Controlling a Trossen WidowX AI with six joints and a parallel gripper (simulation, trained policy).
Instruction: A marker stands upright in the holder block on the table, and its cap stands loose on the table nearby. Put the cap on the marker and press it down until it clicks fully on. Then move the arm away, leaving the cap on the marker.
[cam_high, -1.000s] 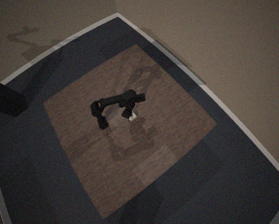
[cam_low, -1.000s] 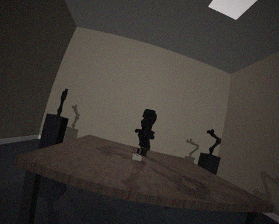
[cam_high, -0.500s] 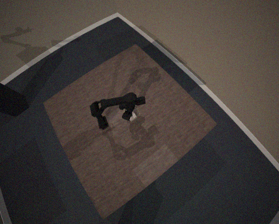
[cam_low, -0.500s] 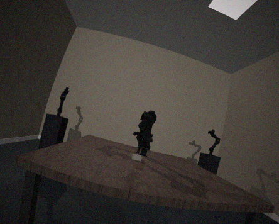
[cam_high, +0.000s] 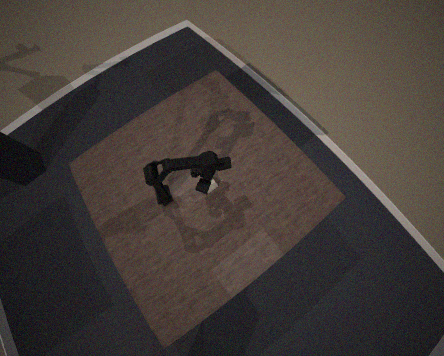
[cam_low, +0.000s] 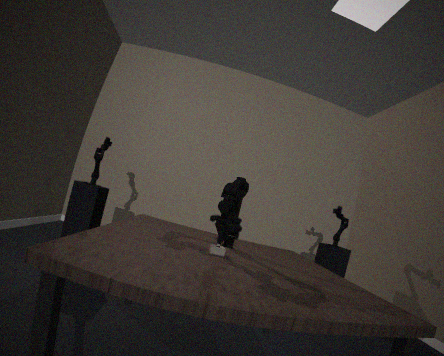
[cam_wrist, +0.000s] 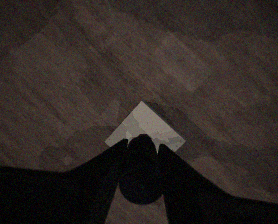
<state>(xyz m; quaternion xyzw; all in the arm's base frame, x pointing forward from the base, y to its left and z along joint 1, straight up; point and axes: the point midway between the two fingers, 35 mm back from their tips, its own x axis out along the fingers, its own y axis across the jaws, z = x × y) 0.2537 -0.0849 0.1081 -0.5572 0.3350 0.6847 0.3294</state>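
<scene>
Right now the dark round cap is 1 cm to the right of my gripper tip, 1 cm ahead of it and 1 cm above it. The rest, counted from my gripper tip: pale holder block: 6 cm below, 1 cm to the right, 1 cm ahead.
</scene>
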